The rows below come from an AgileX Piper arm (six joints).
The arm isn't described. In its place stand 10 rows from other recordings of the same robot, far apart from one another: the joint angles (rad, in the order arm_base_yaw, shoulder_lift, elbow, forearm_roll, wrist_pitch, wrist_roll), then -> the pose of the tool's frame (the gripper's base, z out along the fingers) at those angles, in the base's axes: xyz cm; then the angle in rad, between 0 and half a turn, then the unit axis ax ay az.
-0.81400, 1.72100, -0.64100, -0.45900, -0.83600, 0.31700 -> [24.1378, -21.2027, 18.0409, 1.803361, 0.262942, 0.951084, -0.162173]
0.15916, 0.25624, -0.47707, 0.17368, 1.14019, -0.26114 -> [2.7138, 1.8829, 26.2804, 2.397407, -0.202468, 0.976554, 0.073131]
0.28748, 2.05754, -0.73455, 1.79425, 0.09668, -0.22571 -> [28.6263, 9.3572, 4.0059, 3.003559, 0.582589, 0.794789, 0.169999]
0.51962, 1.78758, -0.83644, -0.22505, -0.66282, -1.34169 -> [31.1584, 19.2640, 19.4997, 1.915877, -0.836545, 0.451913, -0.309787]
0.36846, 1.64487, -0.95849, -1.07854, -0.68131, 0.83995 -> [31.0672, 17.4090, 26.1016, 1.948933, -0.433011, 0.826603, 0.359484]
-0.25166, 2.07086, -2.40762, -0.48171, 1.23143, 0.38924 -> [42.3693, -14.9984, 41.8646, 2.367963, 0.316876, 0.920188, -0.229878]
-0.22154, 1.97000, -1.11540, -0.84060, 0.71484, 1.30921 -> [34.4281, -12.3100, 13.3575, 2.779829, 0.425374, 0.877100, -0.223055]
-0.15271, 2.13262, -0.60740, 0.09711, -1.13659, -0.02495 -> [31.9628, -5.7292, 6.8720, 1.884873, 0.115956, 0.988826, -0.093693]
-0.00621, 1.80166, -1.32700, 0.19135, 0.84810, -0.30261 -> [37.3162, 1.0663, 22.9905, 2.786564, -0.096649, 0.993767, 0.055552]
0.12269, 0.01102, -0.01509, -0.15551, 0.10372, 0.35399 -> [5.6478, 0.5494, 20.8454, 1.604938, 0.045703, 0.987793, 0.148917]
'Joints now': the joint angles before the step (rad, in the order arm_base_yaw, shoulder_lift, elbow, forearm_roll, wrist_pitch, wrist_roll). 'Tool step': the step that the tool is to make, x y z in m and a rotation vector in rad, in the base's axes. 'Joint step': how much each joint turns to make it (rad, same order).
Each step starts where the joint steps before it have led.
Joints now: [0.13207, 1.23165, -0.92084, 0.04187, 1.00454, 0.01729]
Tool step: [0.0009, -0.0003, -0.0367, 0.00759, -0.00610, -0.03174]
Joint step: [-0.00005, 0.03058, 0.12640, -0.00039, -0.16506, 0.02687]
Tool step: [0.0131, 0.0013, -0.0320, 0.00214, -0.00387, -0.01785]
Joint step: [-0.00006, 0.09365, 0.05762, 0.00005, -0.15589, 0.01277]
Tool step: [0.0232, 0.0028, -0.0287, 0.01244, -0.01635, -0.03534]
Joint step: [0.00003, 0.13517, 0.00050, 0.00425, -0.15438, 0.02936]
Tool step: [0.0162, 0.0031, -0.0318, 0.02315, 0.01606, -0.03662]
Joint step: [0.00006, 0.13335, 0.00011, 0.03810, -0.12098, 0.00577]
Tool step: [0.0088, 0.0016, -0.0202, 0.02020, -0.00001, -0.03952]
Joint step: [0.00004, 0.08184, 0.00011, 0.03566, -0.08532, 0.00772]
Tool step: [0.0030, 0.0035, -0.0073, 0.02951, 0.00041, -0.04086]
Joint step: [0.00756, 0.03044, -0.00116, 0.04819, -0.03356, 0.00833]
